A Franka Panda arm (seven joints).
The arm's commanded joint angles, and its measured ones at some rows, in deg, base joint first. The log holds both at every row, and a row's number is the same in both.
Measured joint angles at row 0:
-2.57 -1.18 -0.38 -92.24 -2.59 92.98 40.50
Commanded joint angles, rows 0 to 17:
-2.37 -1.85 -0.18 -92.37 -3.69 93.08 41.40
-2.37 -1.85 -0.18 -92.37 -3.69 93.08 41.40
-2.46 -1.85 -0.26 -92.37 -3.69 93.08 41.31
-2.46 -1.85 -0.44 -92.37 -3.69 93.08 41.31
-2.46 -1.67 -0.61 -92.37 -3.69 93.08 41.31
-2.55 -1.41 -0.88 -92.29 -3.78 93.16 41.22
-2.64 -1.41 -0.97 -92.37 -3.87 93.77 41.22
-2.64 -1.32 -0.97 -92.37 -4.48 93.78 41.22
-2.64 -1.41 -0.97 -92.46 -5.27 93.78 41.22
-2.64 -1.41 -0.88 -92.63 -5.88 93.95 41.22
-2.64 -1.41 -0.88 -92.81 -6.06 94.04 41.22
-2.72 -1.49 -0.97 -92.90 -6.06 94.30 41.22
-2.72 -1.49 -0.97 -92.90 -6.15 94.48 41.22
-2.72 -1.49 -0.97 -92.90 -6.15 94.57 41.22
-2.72 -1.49 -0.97 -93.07 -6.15 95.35 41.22
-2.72 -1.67 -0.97 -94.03 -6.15 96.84 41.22
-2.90 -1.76 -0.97 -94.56 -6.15 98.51 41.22
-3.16 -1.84 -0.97 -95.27 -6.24 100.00 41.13
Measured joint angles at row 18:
-2.71 -0.92 -1.12 -92.65 -5.00 95.37 40.50
